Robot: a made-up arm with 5 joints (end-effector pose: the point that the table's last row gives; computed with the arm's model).
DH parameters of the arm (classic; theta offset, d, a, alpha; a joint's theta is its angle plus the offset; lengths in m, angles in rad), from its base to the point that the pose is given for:
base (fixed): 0.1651 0 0.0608 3.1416
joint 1: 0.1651 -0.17 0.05 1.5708
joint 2: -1.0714 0 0.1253 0
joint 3: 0.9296 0 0.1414 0
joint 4: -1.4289 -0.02 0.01 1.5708
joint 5: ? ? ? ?
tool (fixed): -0.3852 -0.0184 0 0
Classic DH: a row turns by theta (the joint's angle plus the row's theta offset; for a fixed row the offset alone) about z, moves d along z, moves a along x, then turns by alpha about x.
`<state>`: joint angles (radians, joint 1 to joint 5).
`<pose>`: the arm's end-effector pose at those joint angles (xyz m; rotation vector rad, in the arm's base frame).
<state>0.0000 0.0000 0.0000 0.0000 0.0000</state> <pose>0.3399 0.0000 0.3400 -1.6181 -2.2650 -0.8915</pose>
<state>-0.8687 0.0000 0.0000 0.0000 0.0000</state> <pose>0.2484 0.2173 0.3400 -0.4825 -2.5641 -0.6315</pose>
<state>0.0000 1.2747 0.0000 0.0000 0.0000</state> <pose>0.3396 0.0000 -0.0003 -1.4764 -1.3138 0.1987</pose>
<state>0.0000 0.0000 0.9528 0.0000 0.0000</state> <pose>0.3173 0.0000 0.1762 -1.5528 -1.5686 -0.0422</pose>
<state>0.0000 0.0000 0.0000 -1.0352 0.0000</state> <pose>0.2909 0.0000 0.3462 0.8772 1.9334 1.4320</pose>
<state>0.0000 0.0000 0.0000 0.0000 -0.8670</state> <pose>0.3399 -0.0264 0.3370 -1.1862 -1.4950 -1.5658</pose>
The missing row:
joint 5: 0.933 -0.033 0.0259 -1.7372
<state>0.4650 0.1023 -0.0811 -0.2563 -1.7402</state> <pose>0.2935 -0.1645 0.3117 -0.6690 -0.7351 -2.4250</pose>
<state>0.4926 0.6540 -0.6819 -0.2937 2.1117</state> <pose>0.3570 -0.1488 0.2408 1.4434 1.1188 -1.4434</pose>
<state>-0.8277 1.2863 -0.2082 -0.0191 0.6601</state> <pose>0.2549 0.2314 0.0168 -0.4259 -2.4539 1.0206</pose>
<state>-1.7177 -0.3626 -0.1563 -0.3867 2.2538</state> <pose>0.0322 0.2185 0.3942 0.2123 1.4235 0.5993</pose>
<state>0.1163 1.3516 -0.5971 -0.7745 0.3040</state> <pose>0.3730 -0.0281 0.0903 -1.8928 -2.4221 -0.5926</pose>
